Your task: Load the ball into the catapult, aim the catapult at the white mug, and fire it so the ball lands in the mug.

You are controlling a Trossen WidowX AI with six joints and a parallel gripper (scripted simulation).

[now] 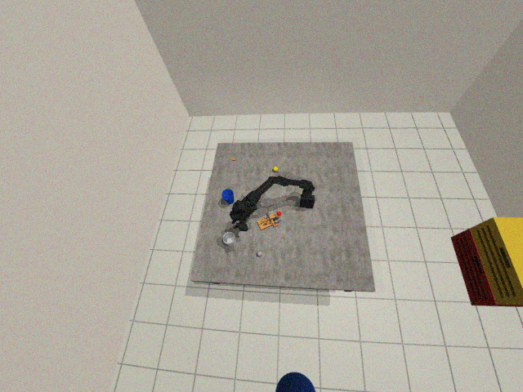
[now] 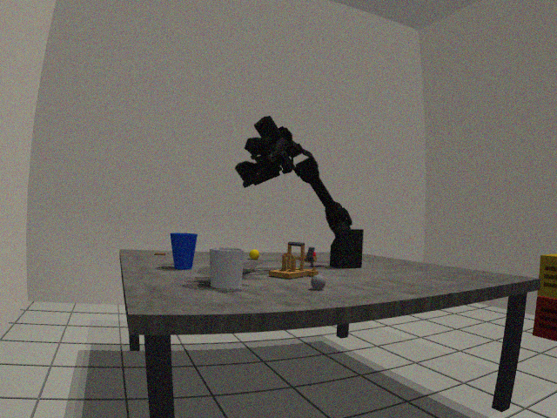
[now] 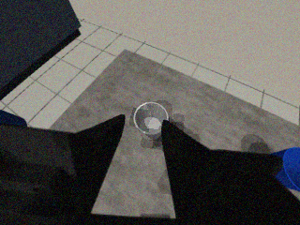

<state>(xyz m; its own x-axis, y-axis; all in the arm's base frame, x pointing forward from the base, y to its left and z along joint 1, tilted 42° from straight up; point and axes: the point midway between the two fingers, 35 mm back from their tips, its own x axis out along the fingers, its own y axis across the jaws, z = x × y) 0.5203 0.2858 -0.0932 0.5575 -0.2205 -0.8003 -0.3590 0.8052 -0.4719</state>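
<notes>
My gripper tip is now 30 cm past the red ball, 17 cm to the left of it and 21 cm above it. Also, from my gripper tip: grey ball (16 cm behind, 13 cm to the left, 25 cm below); white mug (7 cm ahead, 3 cm to the left, 24 cm below); wooden catapult (25 cm behind, 14 cm to the right, 22 cm below).
</notes>
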